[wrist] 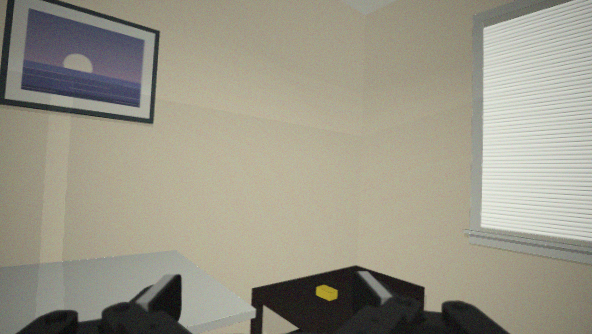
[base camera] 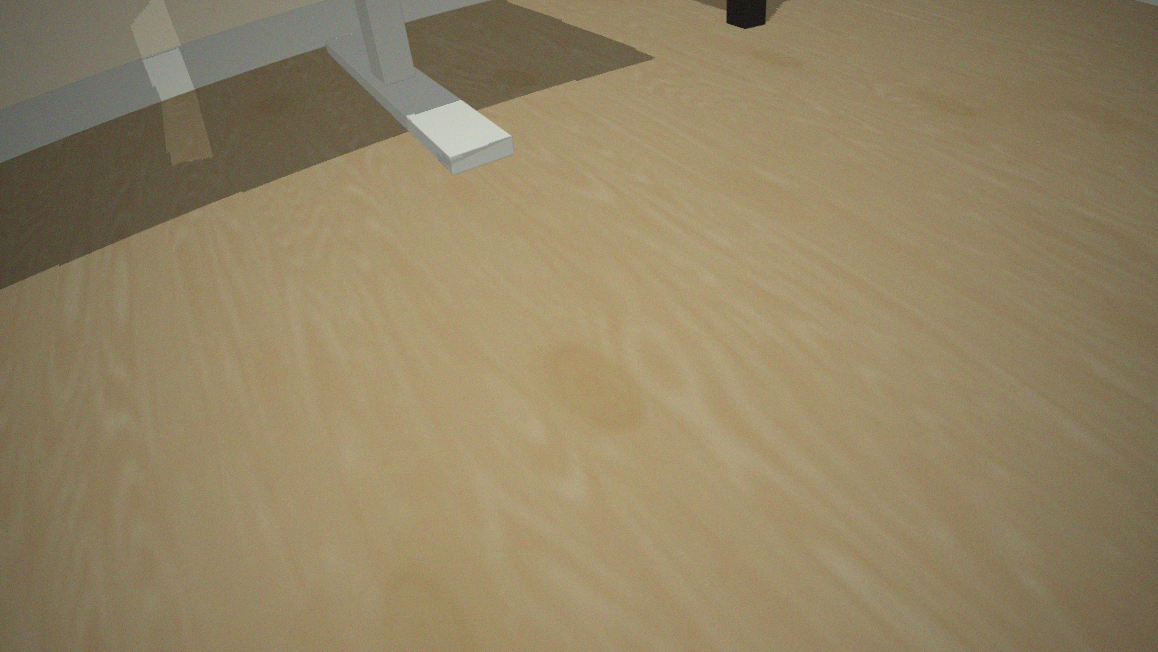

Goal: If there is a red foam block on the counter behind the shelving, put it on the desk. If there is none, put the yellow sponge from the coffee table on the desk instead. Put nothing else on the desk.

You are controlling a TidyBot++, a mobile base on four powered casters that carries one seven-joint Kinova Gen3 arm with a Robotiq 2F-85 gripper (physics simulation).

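Frame: origin at the arm's base, x ahead, y left, z up, level; metres.
Seen in the pictures: gripper, fingertip midpoint: [wrist: 268, 292].
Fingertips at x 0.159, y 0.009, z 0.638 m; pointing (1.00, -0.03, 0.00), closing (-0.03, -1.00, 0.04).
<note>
A point is followed by its place in that frame.
A yellow sponge [wrist: 326, 293] {y -0.358, x 1.594, z 0.087 m} lies on a dark coffee table [wrist: 300, 305] {y -0.210, x 1.523, z 0.054 m}, low in the wrist view and right of centre. The white-grey desk [wrist: 150, 280] {y 0.376, x 1.085, z 0.324 m} stands to the left of that table; its top shows at the lower left, and nothing shows lying on the visible part. In the base camera view a white foot of the desk [base camera: 465, 129] {y 0.174, x 0.870, z -0.371 m} stands on the floor. My gripper [wrist: 268, 292] {y 0.009, x 0.159, z 0.638 m} is open, its two fingers wide apart with nothing between them, away from the sponge. The counter, the shelving and a red foam block do not show in either view.
A dark table leg [base camera: 745, 12] {y -0.250, x 1.292, z -0.366 m} stands at the top of the base camera view. A wall with a grey baseboard [base camera: 72, 117] {y 1.002, x 1.178, z -0.366 m} runs behind the desk foot. A framed picture [wrist: 82, 62] {y 0.777, x 1.310, z 1.136 m} hangs at the left, and a window with blinds [wrist: 537, 125] {y -1.374, x 1.354, z 1.014 m} is at the right.
</note>
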